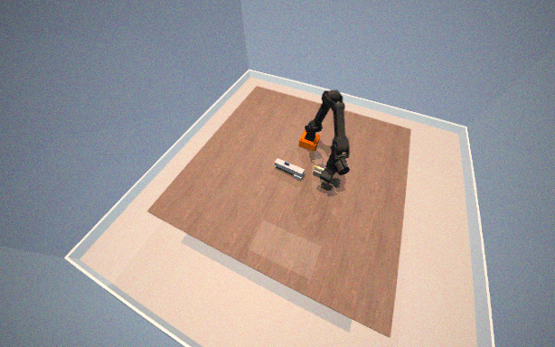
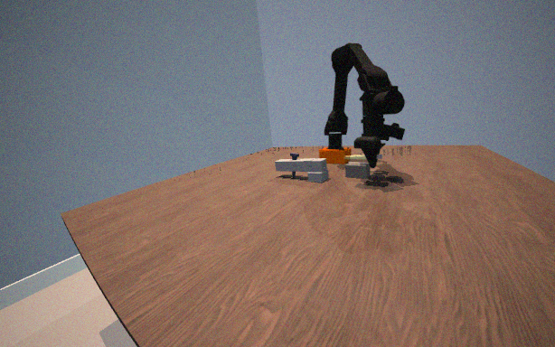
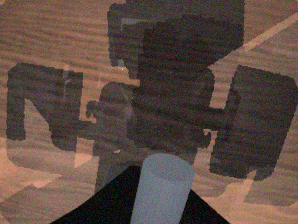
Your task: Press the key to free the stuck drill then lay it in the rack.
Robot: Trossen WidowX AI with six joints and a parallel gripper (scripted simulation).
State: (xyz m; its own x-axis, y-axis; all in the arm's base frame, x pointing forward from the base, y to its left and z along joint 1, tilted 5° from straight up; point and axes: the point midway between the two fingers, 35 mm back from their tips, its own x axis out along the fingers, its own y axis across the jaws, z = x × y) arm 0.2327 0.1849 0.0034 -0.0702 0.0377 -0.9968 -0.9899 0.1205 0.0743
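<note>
Right now my gripper tip is 4 cm to the left of the yellowish drill and 3 cm below it. Round my gripper tip: grey rack: 5 cm to the right, 1 cm below, 1 cm behind; then dark blue key: 25 cm to the right, 4 cm ahead, 2 cm above; then housing: 22 cm to the right, 5 cm ahead, 1 cm above.
</note>
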